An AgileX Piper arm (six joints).
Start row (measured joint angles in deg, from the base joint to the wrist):
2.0 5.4 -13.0 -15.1 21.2 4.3
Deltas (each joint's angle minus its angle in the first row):
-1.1 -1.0 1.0 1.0 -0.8 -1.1
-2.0 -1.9 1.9 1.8 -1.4 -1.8
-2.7 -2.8 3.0 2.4 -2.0 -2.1
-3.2 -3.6 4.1 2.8 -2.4 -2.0
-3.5 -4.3 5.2 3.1 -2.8 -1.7
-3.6 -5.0 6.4 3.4 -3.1 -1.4
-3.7 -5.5 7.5 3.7 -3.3 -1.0
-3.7 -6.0 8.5 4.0 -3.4 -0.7
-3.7 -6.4 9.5 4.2 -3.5 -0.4
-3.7 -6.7 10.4 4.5 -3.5 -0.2
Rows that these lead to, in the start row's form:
0.9 4.4 -12.0 -14.1 20.4 3.2
0.0 3.5 -11.1 -13.3 19.8 2.5
-0.7 2.6 -10.0 -12.7 19.2 2.2
-1.2 1.8 -8.9 -12.3 18.8 2.3
-1.5 1.1 -7.8 -12.0 18.4 2.6
-1.6 0.4 -6.6 -11.7 18.1 2.9
-1.7 -0.1 -5.5 -11.4 17.9 3.3
-1.7 -0.6 -4.5 -11.1 17.8 3.6
-1.7 -1.0 -3.5 -10.9 17.7 3.9
-1.7 -1.3 -2.6 -10.6 17.7 4.1

